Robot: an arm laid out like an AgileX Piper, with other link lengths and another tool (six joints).
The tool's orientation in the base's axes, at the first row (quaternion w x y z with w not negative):
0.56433, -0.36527, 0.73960, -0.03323
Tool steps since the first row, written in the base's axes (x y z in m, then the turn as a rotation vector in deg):
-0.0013, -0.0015, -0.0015, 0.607, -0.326, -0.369
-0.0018, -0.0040, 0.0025, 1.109, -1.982, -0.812
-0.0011, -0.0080, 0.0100, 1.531, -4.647, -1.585
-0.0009, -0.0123, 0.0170, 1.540, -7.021, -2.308
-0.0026, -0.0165, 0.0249, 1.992, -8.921, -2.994
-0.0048, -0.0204, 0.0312, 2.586, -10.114, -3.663
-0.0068, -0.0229, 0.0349, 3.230, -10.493, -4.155
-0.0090, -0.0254, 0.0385, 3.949, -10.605, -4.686
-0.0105, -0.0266, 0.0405, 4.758, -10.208, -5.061
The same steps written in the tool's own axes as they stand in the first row. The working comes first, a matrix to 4 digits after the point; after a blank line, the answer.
The tool's axes in the first row as the columns of a matrix, in the base's axes (used below as rounded here):
-0.0962, -0.5028, 0.8590
-0.5778, 0.7309, 0.3631
-0.8105, -0.4614, -0.3609

0.0022, 0.0002, -0.0011, 0.429, -0.373, 0.536
0.0005, -0.0032, -0.0039, 1.697, -1.632, 0.526
-0.0034, -0.0099, -0.0075, 3.822, -3.435, 0.200
-0.0066, -0.0164, -0.0114, 5.779, -4.841, -0.394
-0.0104, -0.0222, -0.0172, 7.390, -6.141, -0.448
-0.0130, -0.0269, -0.0228, 8.564, -7.002, -0.129
-0.0144, -0.0294, -0.0268, 9.120, -7.376, 0.464
-0.0157, -0.0318, -0.0308, 9.546, -7.575, 1.233
-0.0164, -0.0328, -0.0333, 9.542, -7.518, 2.207

